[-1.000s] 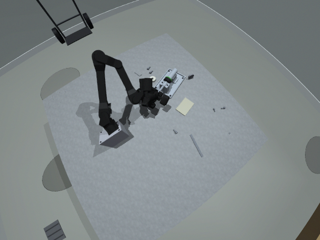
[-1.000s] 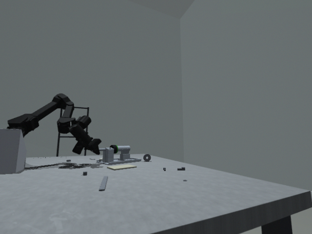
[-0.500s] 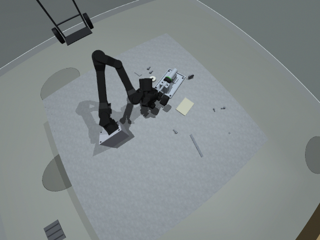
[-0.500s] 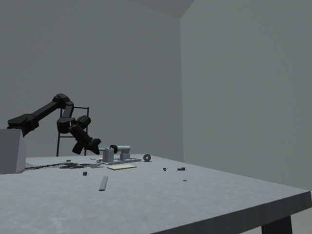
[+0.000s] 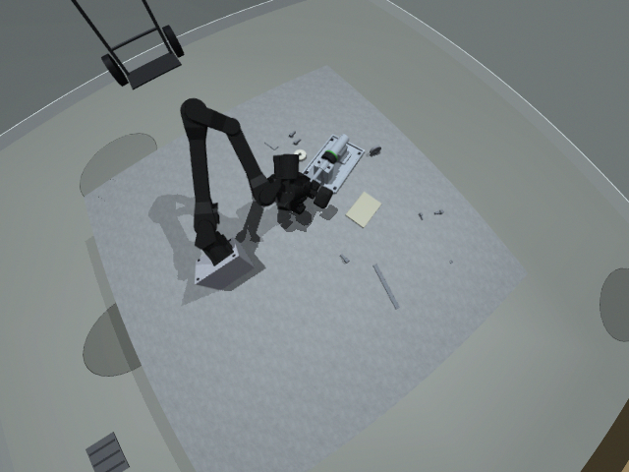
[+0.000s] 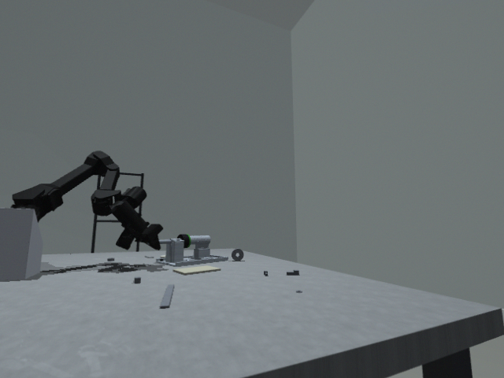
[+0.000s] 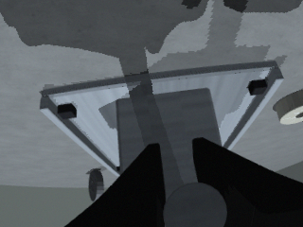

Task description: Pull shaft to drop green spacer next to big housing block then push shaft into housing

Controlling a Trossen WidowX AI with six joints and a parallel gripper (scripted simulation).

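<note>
Right now the grey shaft is 50 mm ahead of my gripper tip, 20 mm to the left of it and 20 mm above it. Also, from my gripper tip: green spacer: 110 mm ahead, 30 mm to the left, 20 mm above; white ring: 150 mm to the left, 60 mm ahead, 50 mm below; dark spacer: 80 mm ahead, 30 mm to the left, 20 mm above.
</note>
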